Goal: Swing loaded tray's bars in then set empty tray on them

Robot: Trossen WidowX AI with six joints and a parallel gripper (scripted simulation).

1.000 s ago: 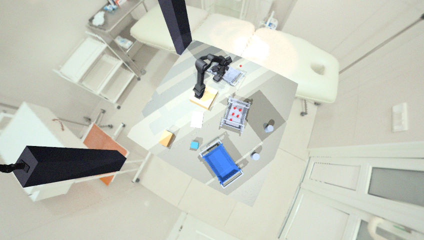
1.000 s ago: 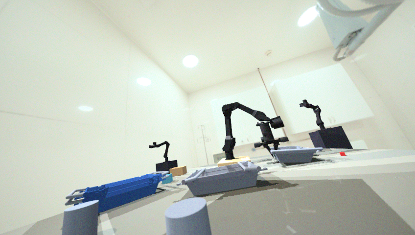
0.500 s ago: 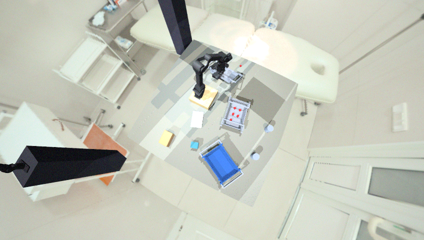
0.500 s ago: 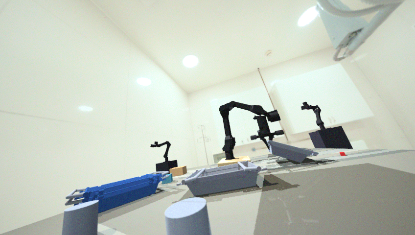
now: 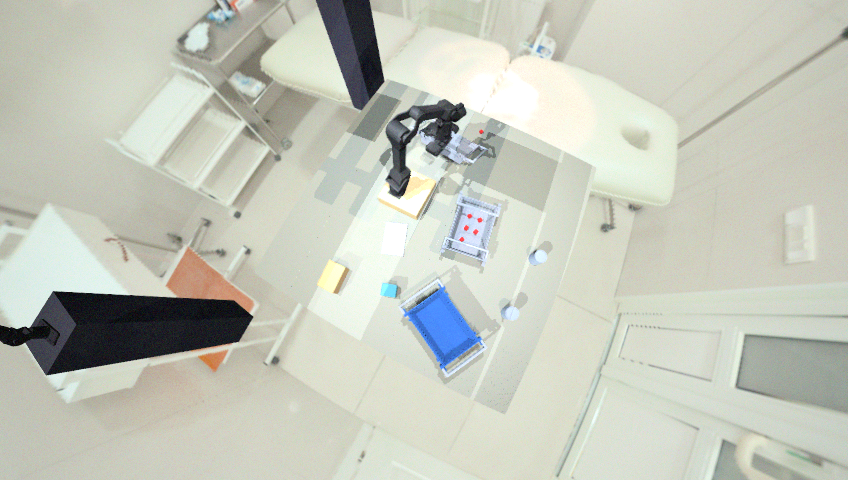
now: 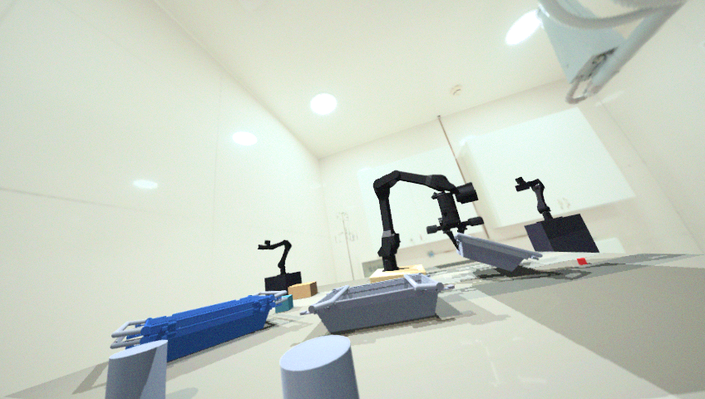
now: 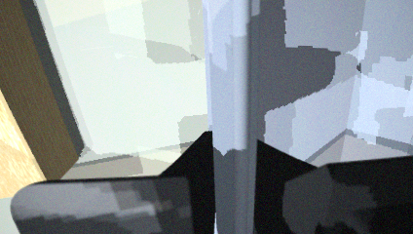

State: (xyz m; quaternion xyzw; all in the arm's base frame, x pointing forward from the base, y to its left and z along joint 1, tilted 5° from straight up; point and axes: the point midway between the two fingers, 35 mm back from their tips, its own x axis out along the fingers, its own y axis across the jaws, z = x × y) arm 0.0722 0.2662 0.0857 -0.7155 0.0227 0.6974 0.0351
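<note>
Now: gripper tip 10 mm short of the grey tray, 80 mm to the right of it and 10 mm above it. From my gripper tip the other things lie so: cyan block: 120 mm ahead, 660 mm to the right, 70 mm below; then white card: 20 mm ahead, 460 mm to the right, 90 mm below; then red block: 100 mm ahead, 260 mm to the left, 80 mm below.
</note>
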